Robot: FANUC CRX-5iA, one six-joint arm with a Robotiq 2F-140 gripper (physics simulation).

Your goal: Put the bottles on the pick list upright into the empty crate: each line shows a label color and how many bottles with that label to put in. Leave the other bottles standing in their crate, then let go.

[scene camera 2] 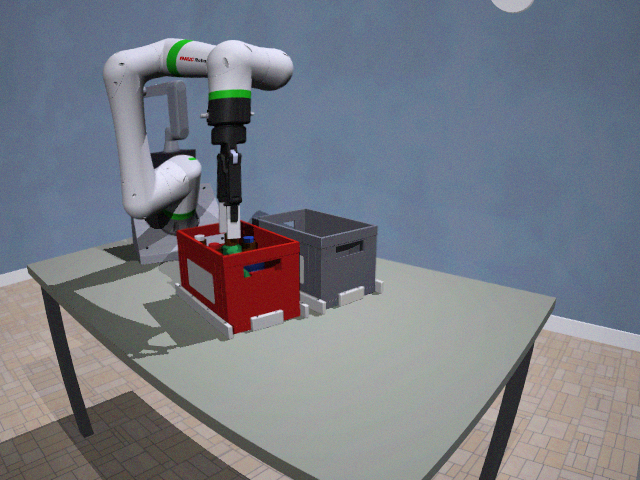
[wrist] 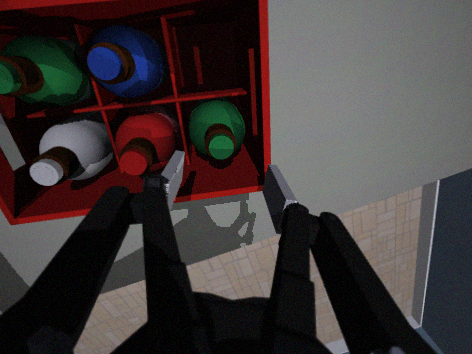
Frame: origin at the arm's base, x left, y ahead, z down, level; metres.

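Where they show: gripper, between the fingertips: [scene camera 2: 229, 235] [wrist: 225, 171]; arm's base, origin of its link: [scene camera 2: 178, 221].
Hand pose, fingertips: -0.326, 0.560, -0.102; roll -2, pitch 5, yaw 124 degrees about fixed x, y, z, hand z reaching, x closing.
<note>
Things, the pixels of their top centre, and the offset from my fingertips, as dx, dy, dz. Level surfaces: height alone.
- red crate, centre of its top: [wrist: 118, 119] [scene camera 2: 232, 235] +0.078, -0.065, +0.027
- grey crate, centre of its top: [scene camera 2: 312, 221] +0.295, +0.012, +0.027
- table, height of its surface: dz +0.203
The red crate [scene camera 2: 263, 297] [wrist: 267, 110] holds upright bottles in compartments: a green-label bottle [wrist: 216, 117] [scene camera 2: 232, 250] at the lower right in the wrist view, a red one [wrist: 152, 130] [scene camera 2: 214, 245] beside it, a white one [wrist: 82, 142] [scene camera 2: 200, 237] at the lower left, a blue one [wrist: 142, 62] [scene camera 2: 249, 239] above, and another green one [wrist: 55, 75] at the upper left. The upper right compartment is empty. My gripper [scene camera 2: 230, 228] [wrist: 225, 172] is partly open with nothing between its fingers, low over the red crate. The grey crate [scene camera 2: 343, 273] is beside it; its floor is hidden.
White stop blocks [scene camera 2: 267, 320] [scene camera 2: 351, 296] stand along the bases of both crates on the table [scene camera 2: 413, 351]. The red crate's walls and dividers surround the bottles. The robot's base stands behind the red crate. The pick list does not show in either view.
</note>
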